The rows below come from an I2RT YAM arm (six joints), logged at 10 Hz.
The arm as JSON. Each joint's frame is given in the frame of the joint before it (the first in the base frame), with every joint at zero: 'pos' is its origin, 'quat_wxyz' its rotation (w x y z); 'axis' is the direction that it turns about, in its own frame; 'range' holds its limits. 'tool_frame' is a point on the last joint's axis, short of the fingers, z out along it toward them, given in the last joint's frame.
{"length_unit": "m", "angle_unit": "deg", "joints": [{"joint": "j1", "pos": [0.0, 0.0, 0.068], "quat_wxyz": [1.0, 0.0, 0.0, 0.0], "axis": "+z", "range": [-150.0, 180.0]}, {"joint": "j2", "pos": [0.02, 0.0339, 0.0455], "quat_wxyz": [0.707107, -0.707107, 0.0, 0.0], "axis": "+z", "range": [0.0, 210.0]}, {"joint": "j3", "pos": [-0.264, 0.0, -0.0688], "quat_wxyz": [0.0, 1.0, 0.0, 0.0], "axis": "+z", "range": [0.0, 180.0]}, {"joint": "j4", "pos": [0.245, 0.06, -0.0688], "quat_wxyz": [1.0, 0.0, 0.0, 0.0], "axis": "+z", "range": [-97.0, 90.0]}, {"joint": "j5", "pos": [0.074, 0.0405, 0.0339], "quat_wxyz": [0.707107, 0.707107, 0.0, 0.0], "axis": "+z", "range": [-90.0, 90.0]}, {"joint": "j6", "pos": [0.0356, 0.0, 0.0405], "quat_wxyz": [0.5, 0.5, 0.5, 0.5], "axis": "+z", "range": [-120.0, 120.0]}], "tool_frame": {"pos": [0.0, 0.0, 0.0], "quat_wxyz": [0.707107, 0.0, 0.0, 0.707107]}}
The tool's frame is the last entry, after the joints.
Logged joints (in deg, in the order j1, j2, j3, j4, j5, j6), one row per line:
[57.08, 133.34, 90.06, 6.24, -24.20, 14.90]
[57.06, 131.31, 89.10, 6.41, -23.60, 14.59]
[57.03, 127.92, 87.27, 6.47, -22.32, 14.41]
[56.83, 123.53, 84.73, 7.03, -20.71, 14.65]
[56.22, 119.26, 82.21, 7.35, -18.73, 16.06]
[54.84, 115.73, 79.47, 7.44, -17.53, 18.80]
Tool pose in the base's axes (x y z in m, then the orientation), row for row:
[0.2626, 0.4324, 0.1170, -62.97, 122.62, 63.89]
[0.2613, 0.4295, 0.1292, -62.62, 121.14, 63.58]
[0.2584, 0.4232, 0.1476, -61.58, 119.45, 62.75]
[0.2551, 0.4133, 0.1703, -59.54, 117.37, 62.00]
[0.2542, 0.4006, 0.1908, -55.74, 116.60, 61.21]
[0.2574, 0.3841, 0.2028, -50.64, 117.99, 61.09]
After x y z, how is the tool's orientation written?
As a rotation vector, in degrees.
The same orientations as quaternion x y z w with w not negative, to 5 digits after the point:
[-0.40209, 0.78299, 0.40797, 0.24251]
[-0.40244, 0.77852, 0.40861, 0.25493]
[-0.39942, 0.77478, 0.40701, 0.27298]
[-0.39083, 0.77044, 0.40698, 0.29670]
[-0.36965, 0.77325, 0.40592, 0.31730]
[-0.33693, 0.78504, 0.40646, 0.32400]

